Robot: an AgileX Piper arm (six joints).
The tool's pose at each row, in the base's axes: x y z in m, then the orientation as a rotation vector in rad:
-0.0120, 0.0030, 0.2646, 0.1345, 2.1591, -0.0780
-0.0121, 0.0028, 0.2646, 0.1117, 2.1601, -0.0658
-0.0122, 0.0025, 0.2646, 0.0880, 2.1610, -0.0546
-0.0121, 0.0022, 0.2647, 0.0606, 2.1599, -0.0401
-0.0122, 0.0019, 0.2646, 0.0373, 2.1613, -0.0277
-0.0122, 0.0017, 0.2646, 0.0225, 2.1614, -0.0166
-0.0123, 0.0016, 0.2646, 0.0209, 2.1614, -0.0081
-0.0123, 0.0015, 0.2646, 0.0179, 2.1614, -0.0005
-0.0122, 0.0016, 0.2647, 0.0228, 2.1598, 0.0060
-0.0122, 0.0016, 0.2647, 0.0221, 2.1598, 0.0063
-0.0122, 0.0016, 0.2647, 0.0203, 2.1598, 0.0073
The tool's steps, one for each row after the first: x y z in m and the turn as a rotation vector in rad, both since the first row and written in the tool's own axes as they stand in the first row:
0.0000, -0.0002, -0.0001, -0.0176, -0.0001, -0.0117
0.0001, -0.0005, -0.0001, -0.0347, -0.0002, -0.0245
-0.0001, -0.0008, -0.0001, -0.0557, -0.0021, -0.0386
0.0000, -0.0011, 0.0000, -0.0736, -0.0012, -0.0507
0.0000, -0.0013, 0.0000, -0.0873, -0.0012, -0.0571
0.0001, -0.0014, -0.0001, -0.0940, -0.0009, -0.0550
0.0001, -0.0015, -0.0001, -0.1006, -0.0007, -0.0542
-0.0001, -0.0014, -0.0001, -0.1035, -0.0018, -0.0481
-0.0001, -0.0014, -0.0001, -0.1040, -0.0018, -0.0485
-0.0001, -0.0014, -0.0001, -0.1054, -0.0018, -0.0494

